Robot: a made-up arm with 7 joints. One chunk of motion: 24 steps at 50 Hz.
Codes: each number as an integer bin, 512 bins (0 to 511) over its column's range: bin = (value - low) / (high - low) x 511, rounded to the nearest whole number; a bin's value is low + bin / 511 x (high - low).
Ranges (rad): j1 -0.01..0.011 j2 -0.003..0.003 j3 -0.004..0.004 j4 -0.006..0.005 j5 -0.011..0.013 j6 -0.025..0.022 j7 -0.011..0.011
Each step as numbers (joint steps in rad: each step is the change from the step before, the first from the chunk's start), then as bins.
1 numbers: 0.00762 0.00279 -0.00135 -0.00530 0.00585 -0.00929 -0.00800
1 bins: 429 493 169 33 359 171 70
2 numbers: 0.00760 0.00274 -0.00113 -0.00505 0.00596 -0.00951 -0.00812
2 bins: 428 489 183 44 361 168 67
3 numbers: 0.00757 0.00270 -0.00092 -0.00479 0.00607 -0.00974 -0.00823
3 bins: 428 485 197 56 363 166 64
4 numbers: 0.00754 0.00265 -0.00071 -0.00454 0.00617 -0.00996 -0.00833
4 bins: 427 481 210 68 366 164 62
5 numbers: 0.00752 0.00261 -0.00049 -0.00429 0.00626 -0.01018 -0.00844
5 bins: 426 478 224 79 367 161 59
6 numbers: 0.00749 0.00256 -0.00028 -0.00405 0.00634 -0.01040 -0.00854
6 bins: 426 474 238 91 369 159 57
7 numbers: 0.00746 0.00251 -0.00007 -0.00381 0.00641 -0.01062 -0.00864
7 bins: 425 469 251 102 371 156 55
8 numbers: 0.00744 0.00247 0.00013 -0.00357 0.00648 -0.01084 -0.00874
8 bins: 424 466 264 113 372 154 52
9 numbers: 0.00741 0.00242 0.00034 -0.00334 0.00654 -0.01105 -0.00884
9 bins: 424 462 277 124 373 152 50
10 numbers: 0.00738 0.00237 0.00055 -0.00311 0.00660 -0.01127 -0.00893
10 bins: 423 457 291 134 375 149 48
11 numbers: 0.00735 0.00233 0.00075 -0.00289 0.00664 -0.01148 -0.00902
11 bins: 422 454 303 144 376 147 46
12 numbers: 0.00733 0.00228 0.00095 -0.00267 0.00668 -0.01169 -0.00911
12 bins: 422 450 316 155 376 145 44
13 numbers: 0.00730 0.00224 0.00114 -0.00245 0.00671 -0.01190 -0.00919
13 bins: 421 446 328 165 377 142 42
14 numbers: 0.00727 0.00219 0.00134 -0.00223 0.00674 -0.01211 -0.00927
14 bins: 420 442 341 175 378 140 40
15 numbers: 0.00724 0.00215 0.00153 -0.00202 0.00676 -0.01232 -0.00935
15 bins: 420 439 353 185 378 138 38
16 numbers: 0.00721 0.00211 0.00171 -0.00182 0.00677 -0.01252 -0.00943
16 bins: 419 435 365 194 378 136 36
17 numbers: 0.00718 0.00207 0.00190 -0.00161 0.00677 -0.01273 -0.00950
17 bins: 418 432 377 204 378 133 35
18 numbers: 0.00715 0.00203 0.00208 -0.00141 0.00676 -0.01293 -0.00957
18 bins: 417 428 388 213 378 131 33
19 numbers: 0.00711 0.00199 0.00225 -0.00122 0.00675 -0.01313 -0.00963
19 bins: 416 425 399 222 378 129 32
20 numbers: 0.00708 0.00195 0.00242 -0.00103 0.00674 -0.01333 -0.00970
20 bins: 416 422 410 231 378 127 30
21 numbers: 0.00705 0.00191 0.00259 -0.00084 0.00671 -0.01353 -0.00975
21 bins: 415 418 421 240 377 125 29
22 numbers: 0.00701 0.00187 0.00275 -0.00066 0.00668 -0.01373 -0.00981
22 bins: 414 415 431 248 376 123 28
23 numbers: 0.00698 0.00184 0.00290 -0.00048 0.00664 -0.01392 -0.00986
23 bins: 413 412 441 256 376 120 26
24 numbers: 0.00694 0.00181 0.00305 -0.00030 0.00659 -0.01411 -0.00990
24 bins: 412 410 450 265 375 118 26
